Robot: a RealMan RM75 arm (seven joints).
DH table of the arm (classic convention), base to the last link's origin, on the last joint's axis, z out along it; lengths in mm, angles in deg. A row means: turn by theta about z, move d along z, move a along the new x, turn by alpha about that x. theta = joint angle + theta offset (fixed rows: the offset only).
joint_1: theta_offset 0, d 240.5, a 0, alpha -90
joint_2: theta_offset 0, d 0, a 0, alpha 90
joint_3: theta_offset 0, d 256, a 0, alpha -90
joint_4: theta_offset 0, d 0, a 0, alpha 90
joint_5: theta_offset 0, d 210, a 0, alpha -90
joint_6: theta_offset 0, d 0, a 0, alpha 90
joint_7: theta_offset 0, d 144, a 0, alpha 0
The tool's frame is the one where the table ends.
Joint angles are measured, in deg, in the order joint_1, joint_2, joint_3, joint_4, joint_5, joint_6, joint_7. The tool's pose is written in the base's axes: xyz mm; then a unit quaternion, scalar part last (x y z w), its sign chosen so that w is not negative. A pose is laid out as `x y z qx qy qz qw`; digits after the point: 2 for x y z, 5 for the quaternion.
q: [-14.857 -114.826 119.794 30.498 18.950 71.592 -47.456]
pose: -247.95 259.35 -75.50 -0.86297 -0.22049 -0.41189 0.19237
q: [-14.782 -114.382 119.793 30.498 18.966 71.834 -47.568]
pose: -250.18 259.34 -72.89 -0.86374 -0.21980 -0.41044 0.19281
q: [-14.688 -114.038 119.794 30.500 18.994 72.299 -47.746]
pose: -251.50 258.81 -70.59 -0.86384 -0.21912 -0.41114 0.19166
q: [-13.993 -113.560 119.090 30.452 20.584 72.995 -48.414]
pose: -256.64 254.85 -67.83 -0.86639 -0.22073 -0.40661 0.18792
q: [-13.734 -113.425 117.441 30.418 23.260 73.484 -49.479]
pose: -259.21 253.49 -66.14 -0.86984 -0.22055 -0.40179 0.18248
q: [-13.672 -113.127 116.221 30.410 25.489 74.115 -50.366]
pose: -261.13 252.53 -63.96 -0.87378 -0.21811 -0.39753 0.17582
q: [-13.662 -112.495 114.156 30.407 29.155 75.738 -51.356]
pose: -263.70 250.83 -58.88 -0.88092 -0.20800 -0.39214 0.16416
